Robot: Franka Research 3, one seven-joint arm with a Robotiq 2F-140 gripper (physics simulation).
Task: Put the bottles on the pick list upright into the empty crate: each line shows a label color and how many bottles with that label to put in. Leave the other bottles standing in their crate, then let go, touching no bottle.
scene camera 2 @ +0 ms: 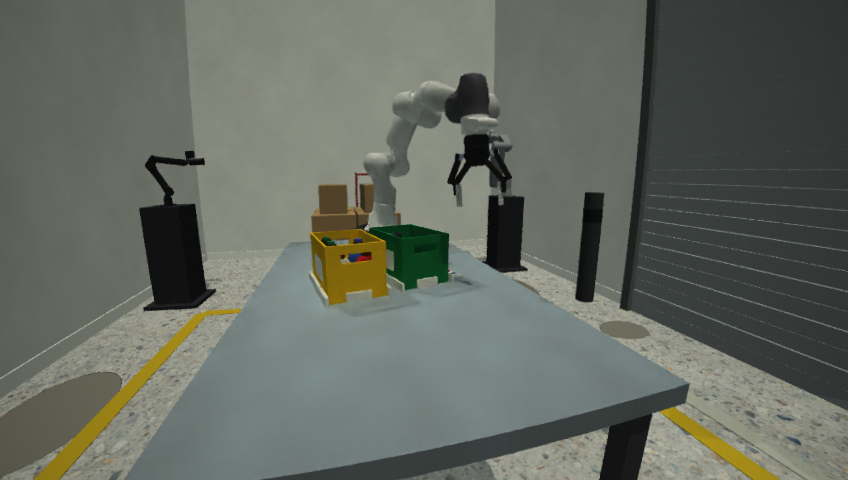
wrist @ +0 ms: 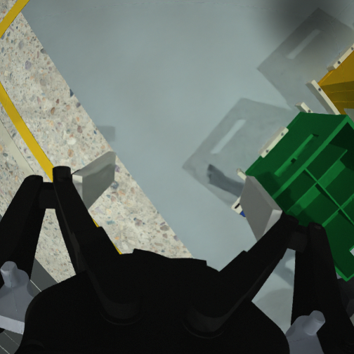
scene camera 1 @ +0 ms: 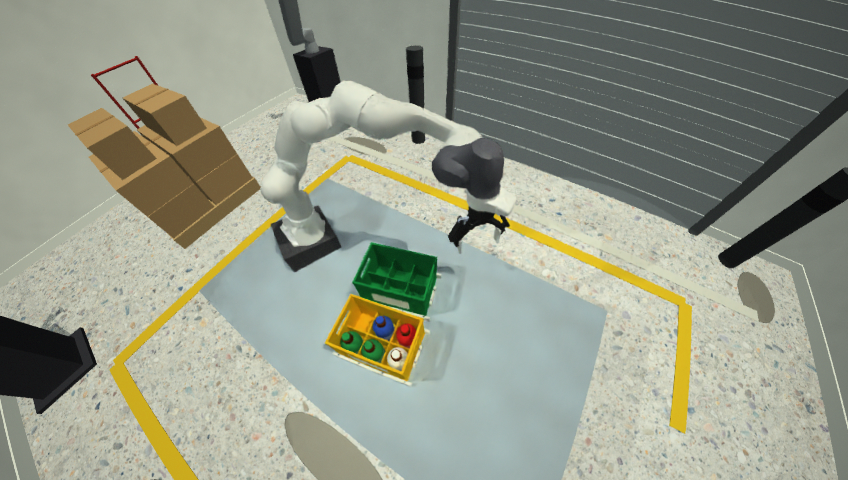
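Observation:
The yellow crate (scene camera 1: 417, 346) (scene camera 2: 357, 284) (wrist: 341, 85) holds five upright bottles: a blue one (scene camera 1: 382, 328), a red one (scene camera 1: 406, 336), a white one (scene camera 1: 396, 356) and two green ones (scene camera 1: 350, 340) (scene camera 1: 372, 349). Its back left compartment is empty in scene camera 1. The green crate (scene camera 1: 420, 303) (scene camera 2: 416, 264) (wrist: 300, 131) stands beside it, with no bottle visible in its compartments. A small card (wrist: 238, 207) with a blue mark is partly hidden by a finger; its lines cannot be read. My gripper (scene camera 1: 478, 239) (scene camera 2: 479, 197) (wrist: 178, 177) is open and empty, high above the table, to the side of the green crate.
Both crates stand on the grey-blue table (scene camera 1: 499, 368) (scene camera 2: 416, 368) (wrist: 150, 75). The arm's dark base (scene camera 1: 306, 252) is near the green crate's far left. Cardboard boxes (scene camera 1: 184, 190), black bollards (scene camera 1: 416, 95) (scene camera 2: 589, 249) and black pedestals (scene camera 2: 172, 255) (scene camera 2: 505, 231) stand off the table.

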